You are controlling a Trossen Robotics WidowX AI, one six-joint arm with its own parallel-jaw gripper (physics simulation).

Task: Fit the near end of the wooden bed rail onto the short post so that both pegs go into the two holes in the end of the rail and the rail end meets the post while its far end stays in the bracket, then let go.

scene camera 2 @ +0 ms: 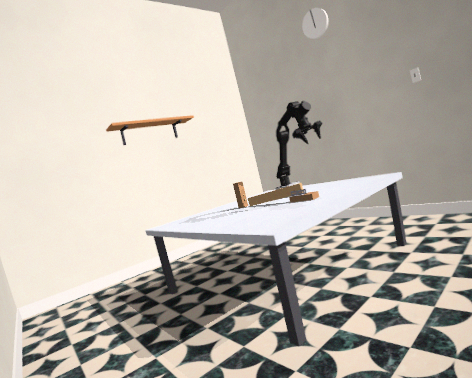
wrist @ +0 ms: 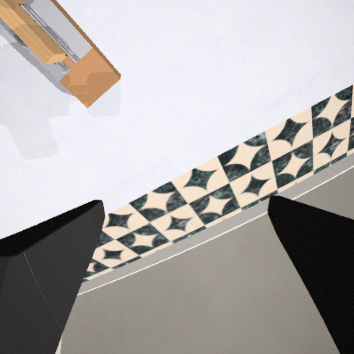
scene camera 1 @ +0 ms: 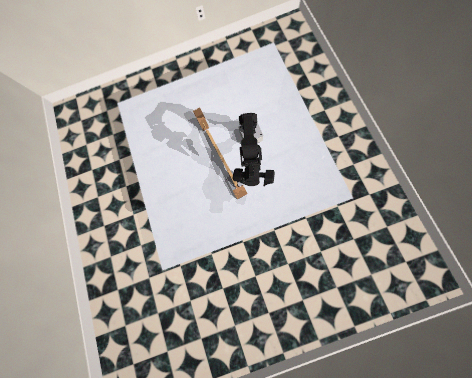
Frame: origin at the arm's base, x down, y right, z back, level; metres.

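Seen in the pictures: gripper, fingertip midpoint: (scene camera 2: 314,141) (wrist: 187,206); arm's base, origin of the base link: (scene camera 2: 285,185).
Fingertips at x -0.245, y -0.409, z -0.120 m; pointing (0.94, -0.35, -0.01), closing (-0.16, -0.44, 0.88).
Observation:
Pixels of each thing's top centre, then the offset from my fingertips to it. Level surfaces: height alone.
- tall upright wooden block, middle of its top: (scene camera 1: 198,112) (scene camera 2: 238,182) dx +0.145, dy +0.591, dz -0.158 m
- low wooden block, middle of its top: (wrist: 65,54) (scene camera 2: 303,194) (scene camera 1: 236,185) dx +0.290, dy +0.097, dz -0.088 m
- white table, its level: dx +0.325 m
The wooden rail (scene camera 1: 220,156) (scene camera 2: 275,194) (wrist: 35,37) runs from a tall upright wooden block (scene camera 1: 201,120) (scene camera 2: 240,194) to the low wooden block (scene camera 1: 241,192) (scene camera 2: 306,197) (wrist: 90,82), which looks like the short post. In scene camera 2 the rail slopes, with its end at the low block higher. In the wrist view that end lies close to the low block, beside grey metal-like parts; a small gap seems to show. The pegs, holes and bracket fit cannot be made out clearly. My gripper (scene camera 1: 255,177) (scene camera 2: 313,139) (wrist: 187,206) is open and empty, high above the table.
The white table (scene camera 1: 270,85) (scene camera 2: 330,205) (wrist: 200,65) carries the arm, whose base stands beside the rail. Shadows of the arm fall across the rail and the table. A wall shelf (scene camera 2: 150,123) hangs beyond the table. Patterned floor surrounds the table.

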